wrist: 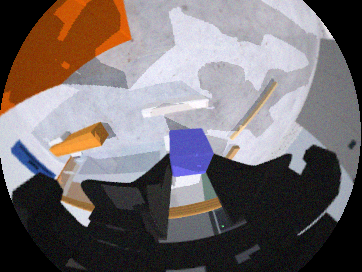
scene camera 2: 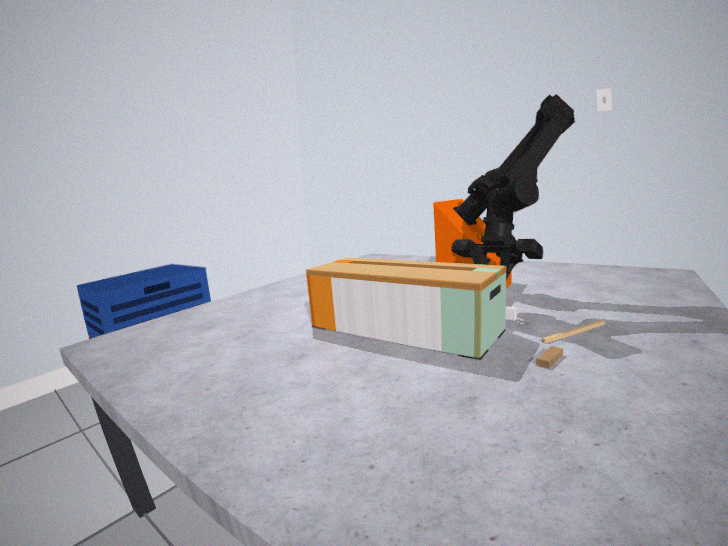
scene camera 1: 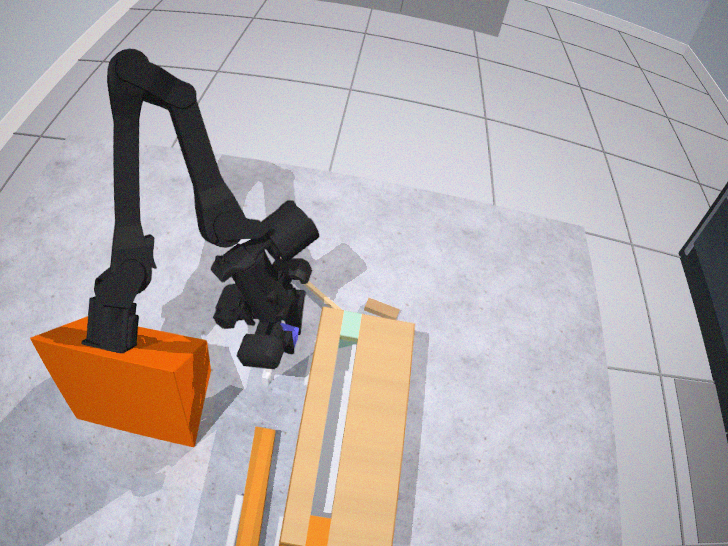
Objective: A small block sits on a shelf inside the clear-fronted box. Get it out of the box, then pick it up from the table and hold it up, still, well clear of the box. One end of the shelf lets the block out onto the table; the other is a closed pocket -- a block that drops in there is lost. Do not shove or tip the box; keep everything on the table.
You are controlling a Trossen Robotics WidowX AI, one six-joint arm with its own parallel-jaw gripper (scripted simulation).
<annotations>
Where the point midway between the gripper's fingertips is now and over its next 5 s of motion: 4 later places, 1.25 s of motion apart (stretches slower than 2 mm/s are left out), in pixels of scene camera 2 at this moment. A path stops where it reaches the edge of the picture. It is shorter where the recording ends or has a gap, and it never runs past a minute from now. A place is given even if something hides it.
The gripper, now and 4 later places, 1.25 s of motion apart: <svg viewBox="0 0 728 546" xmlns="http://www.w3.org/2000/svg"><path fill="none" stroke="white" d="M491 289L487 278L485 267L485 254L486 240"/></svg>
</annotations>
